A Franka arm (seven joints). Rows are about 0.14 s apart.
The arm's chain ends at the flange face. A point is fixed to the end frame.
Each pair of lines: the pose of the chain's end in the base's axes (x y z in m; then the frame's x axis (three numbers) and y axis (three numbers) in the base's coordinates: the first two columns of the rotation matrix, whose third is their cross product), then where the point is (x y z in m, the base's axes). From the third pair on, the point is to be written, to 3 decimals.
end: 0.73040, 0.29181, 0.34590, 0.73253, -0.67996, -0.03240, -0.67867, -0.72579, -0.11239
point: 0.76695 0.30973 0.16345
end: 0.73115, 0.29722, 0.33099, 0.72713, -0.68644, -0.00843, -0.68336, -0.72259, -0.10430
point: 0.77000 0.31074 0.14864
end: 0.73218, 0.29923, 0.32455, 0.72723, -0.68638, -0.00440, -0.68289, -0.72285, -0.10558
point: 0.772 0.312 0.142
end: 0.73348, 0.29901, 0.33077, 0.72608, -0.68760, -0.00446, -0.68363, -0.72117, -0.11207
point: 0.774 0.313 0.149
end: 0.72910, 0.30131, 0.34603, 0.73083, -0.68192, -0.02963, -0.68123, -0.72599, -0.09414
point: 0.764 0.316 0.163
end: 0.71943, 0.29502, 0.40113, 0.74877, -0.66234, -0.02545, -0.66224, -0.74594, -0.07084
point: 0.751 0.307 0.217
